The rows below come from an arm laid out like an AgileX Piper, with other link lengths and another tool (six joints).
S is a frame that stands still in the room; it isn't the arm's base.
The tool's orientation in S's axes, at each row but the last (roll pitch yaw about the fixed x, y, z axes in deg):
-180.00, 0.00, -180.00
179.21, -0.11, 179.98
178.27, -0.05, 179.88
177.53, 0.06, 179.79
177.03, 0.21, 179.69
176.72, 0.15, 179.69
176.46, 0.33, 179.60
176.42, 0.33, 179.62
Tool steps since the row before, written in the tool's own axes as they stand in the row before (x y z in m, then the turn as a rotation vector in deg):
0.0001, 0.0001, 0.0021, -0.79, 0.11, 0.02
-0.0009, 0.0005, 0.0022, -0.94, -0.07, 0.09
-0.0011, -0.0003, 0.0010, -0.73, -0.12, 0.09
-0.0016, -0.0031, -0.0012, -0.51, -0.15, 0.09
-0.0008, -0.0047, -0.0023, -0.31, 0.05, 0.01
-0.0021, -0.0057, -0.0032, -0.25, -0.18, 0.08
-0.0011, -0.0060, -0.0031, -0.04, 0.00, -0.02
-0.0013, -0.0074, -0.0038, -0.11, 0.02, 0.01
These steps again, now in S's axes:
-0.0001, 0.0001, -0.0021, 0.79, 0.11, -0.02
0.0009, 0.0005, -0.0022, 0.94, -0.07, -0.09
0.0011, -0.0003, -0.0010, 0.73, -0.12, -0.09
0.0016, -0.0032, 0.0011, 0.51, -0.15, -0.10
0.0008, -0.0048, 0.0021, 0.31, 0.05, -0.01
0.0021, -0.0059, 0.0029, 0.25, -0.18, -0.09
0.0010, -0.0062, 0.0027, 0.04, 0.00, 0.02
0.0012, -0.0076, 0.0033, 0.11, 0.02, -0.01

